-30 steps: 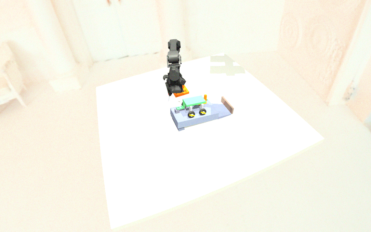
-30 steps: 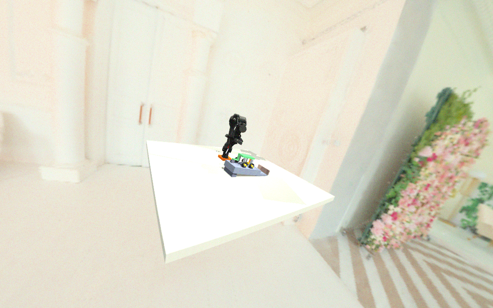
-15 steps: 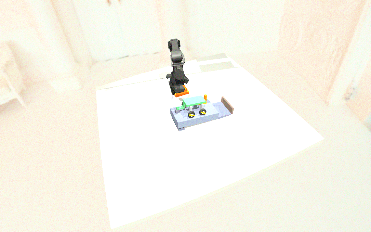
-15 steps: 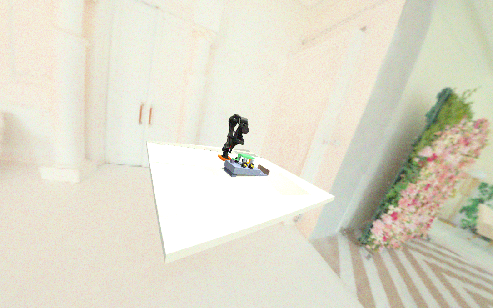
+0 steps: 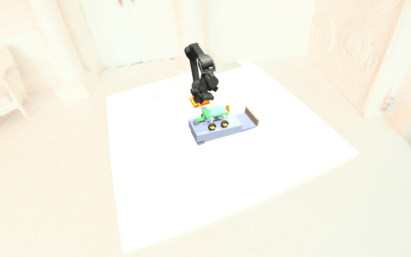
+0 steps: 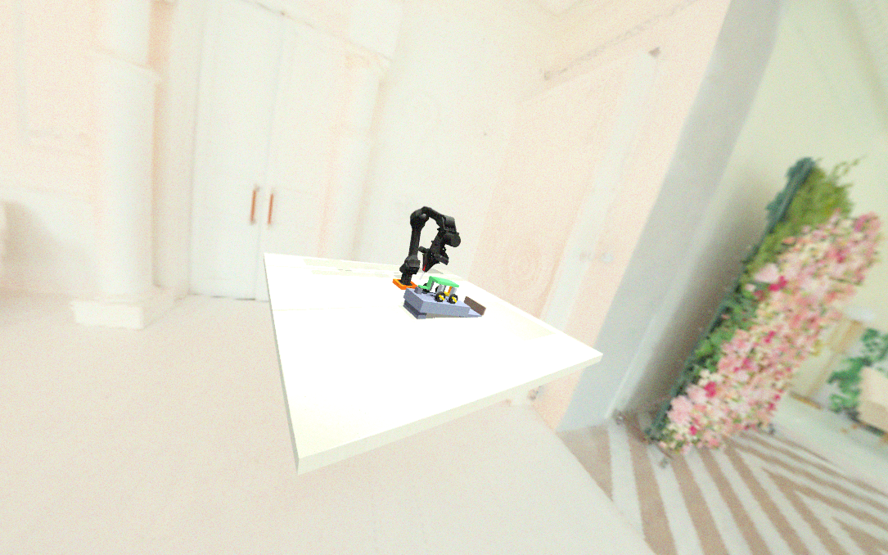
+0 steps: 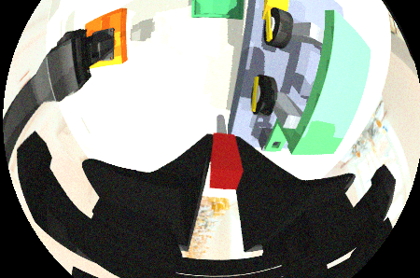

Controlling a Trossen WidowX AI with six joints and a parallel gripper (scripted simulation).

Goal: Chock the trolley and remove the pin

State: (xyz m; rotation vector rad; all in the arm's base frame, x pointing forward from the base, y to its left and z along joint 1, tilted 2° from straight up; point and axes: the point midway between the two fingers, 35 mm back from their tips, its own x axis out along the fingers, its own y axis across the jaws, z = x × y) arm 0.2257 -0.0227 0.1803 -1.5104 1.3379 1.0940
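My gripper tip is now 17 cm above the green tray, 14 cm to the right of it and 3 cm past it. The rest, counted from my gripper tip: red-headed stop pin (right at my gripper tip); then yellow chock (13 cm to the left, 8 cm below, 3 cm ahead); then trolley (9 cm ahead, 5 cm to the left, 5 cm below).
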